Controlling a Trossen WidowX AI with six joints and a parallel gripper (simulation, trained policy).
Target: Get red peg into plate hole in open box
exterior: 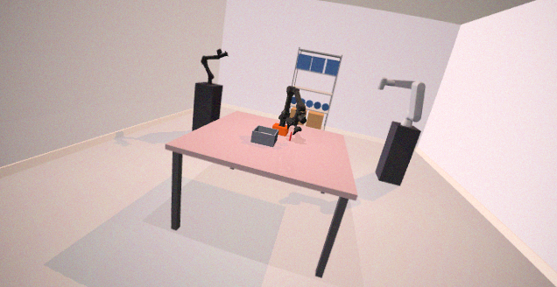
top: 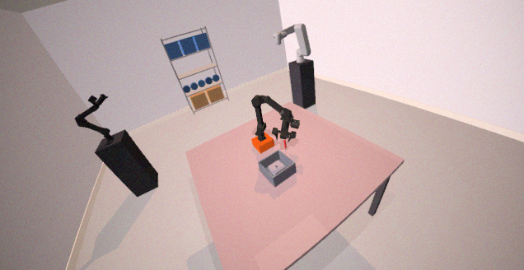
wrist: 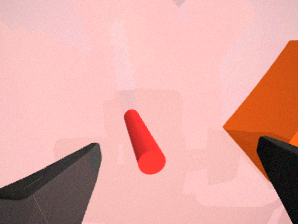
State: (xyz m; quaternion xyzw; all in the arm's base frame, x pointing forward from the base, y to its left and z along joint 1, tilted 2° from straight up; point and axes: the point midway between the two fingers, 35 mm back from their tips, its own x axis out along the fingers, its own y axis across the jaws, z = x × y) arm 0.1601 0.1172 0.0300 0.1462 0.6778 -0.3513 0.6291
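The red peg is 1 cm ahead of my gripper tip, 1 cm to the left of it and 4 cm below it. The rest, counted from my gripper tip: grey box (18 cm ahead, 18 cm to the right, 5 cm below).
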